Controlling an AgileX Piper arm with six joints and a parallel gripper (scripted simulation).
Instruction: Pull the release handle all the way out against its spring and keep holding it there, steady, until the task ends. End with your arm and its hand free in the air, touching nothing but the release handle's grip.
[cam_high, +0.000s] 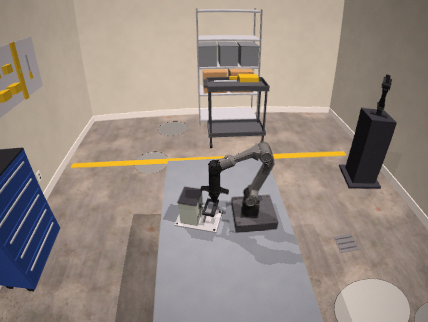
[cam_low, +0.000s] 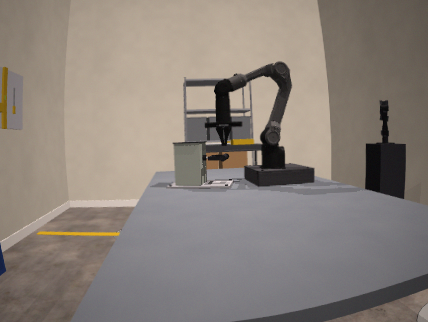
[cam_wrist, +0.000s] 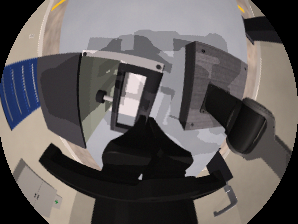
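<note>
Right now the base plate is 150 mm below my hand, 90 mm ahead of it and 10 mm to the right of it.
</note>
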